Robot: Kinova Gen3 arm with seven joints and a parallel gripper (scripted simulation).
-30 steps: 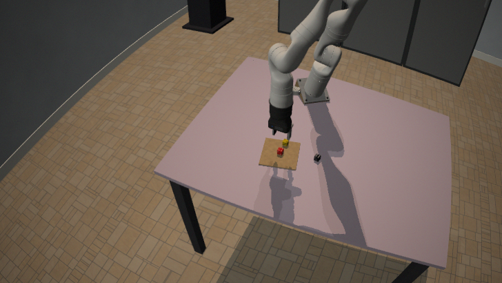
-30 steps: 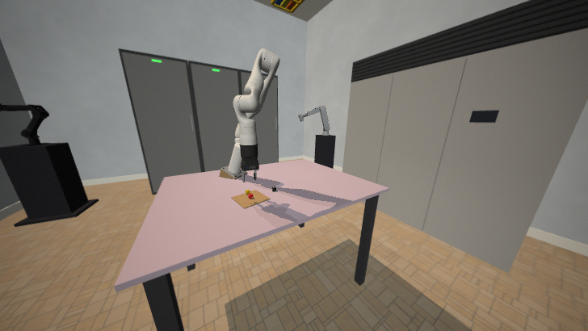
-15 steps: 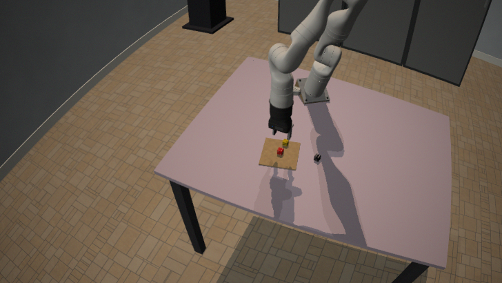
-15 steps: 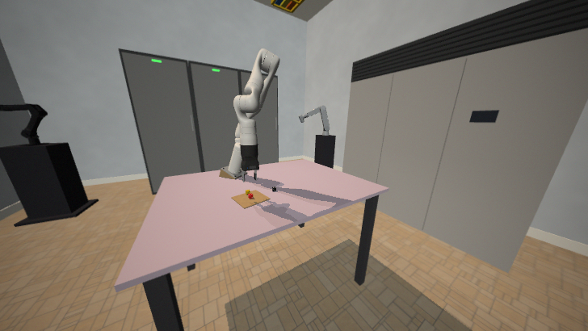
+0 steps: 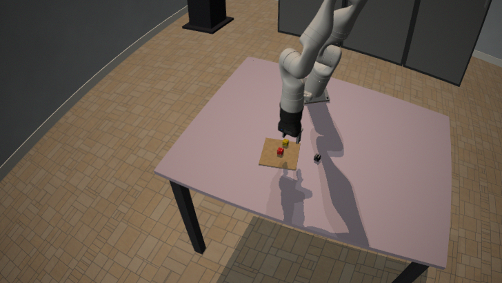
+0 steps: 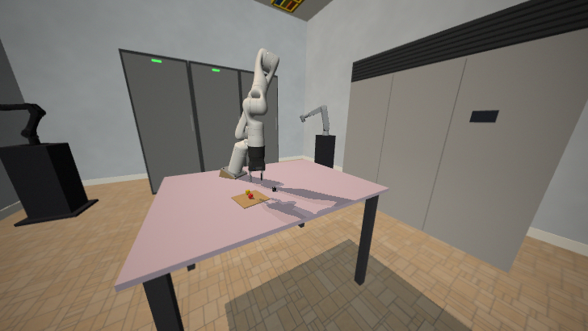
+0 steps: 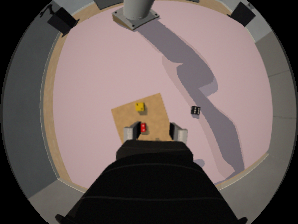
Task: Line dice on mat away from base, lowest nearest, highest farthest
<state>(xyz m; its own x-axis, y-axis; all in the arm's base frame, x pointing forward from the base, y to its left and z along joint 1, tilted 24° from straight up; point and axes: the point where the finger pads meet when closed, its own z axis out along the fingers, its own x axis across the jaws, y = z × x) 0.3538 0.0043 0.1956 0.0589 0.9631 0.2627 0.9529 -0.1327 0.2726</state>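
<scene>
Now: hand 30 mm past the black die, 100 mm to the right of it and 90 mm above it. Round my hand: yellow die: 40 mm behind, 40 mm to the right, 90 mm below; then square mat: 10 mm ahead, 30 mm to the right, 100 mm below; then red die: 10 mm ahead, 40 mm to the right, 90 mm below.
</scene>
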